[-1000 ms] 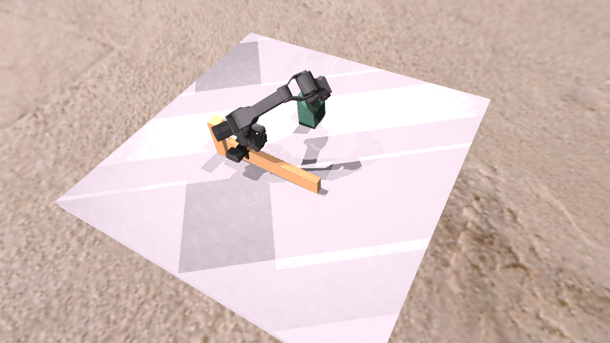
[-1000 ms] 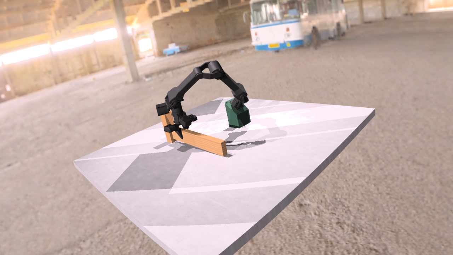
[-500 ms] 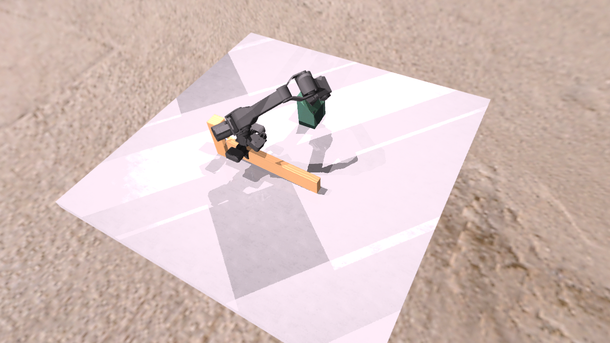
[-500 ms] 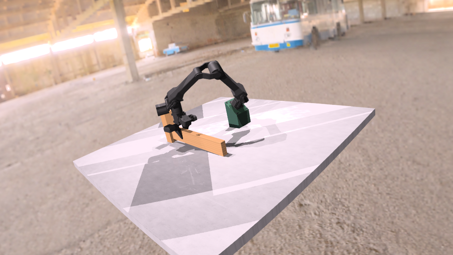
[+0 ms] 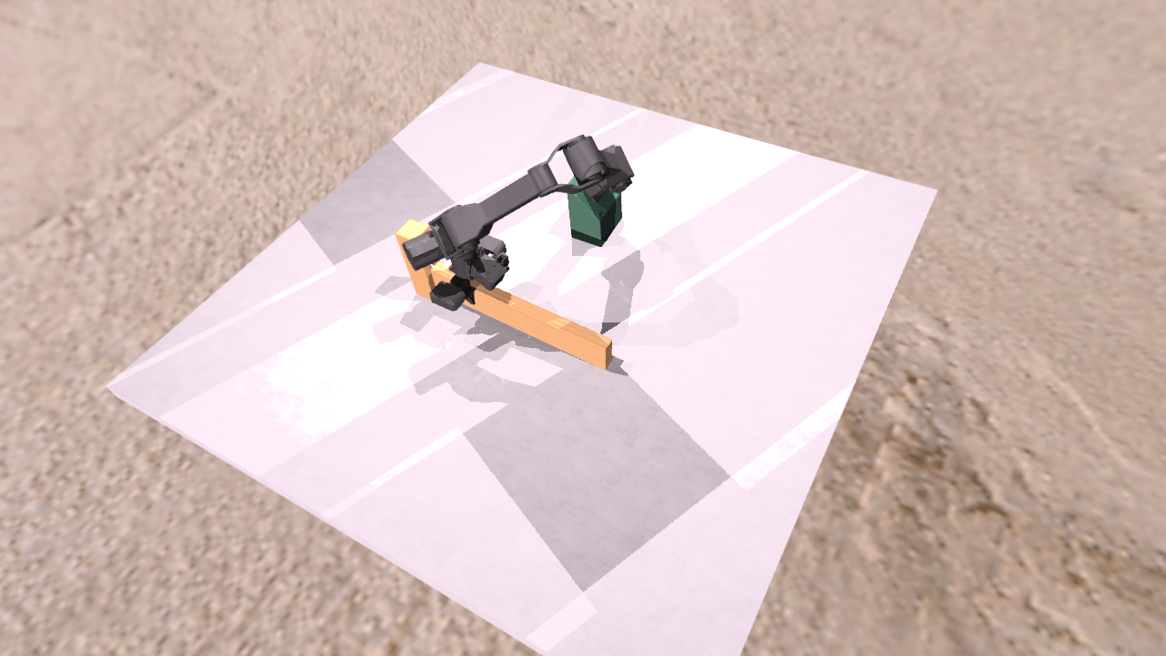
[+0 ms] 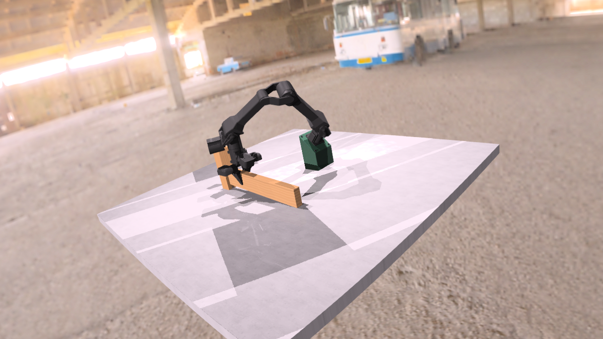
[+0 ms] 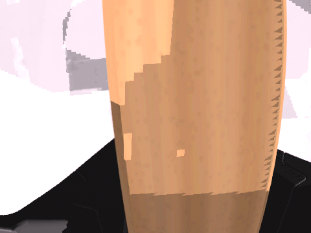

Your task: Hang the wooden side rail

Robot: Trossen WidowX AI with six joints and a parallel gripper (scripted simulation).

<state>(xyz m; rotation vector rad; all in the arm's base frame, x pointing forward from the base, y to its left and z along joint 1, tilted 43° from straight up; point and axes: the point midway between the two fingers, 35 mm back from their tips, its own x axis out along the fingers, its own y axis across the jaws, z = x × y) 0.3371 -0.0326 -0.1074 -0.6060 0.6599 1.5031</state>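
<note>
The wooden headboard post lies 13 cm to the right of my gripper tip and 4 cm above it.
</note>
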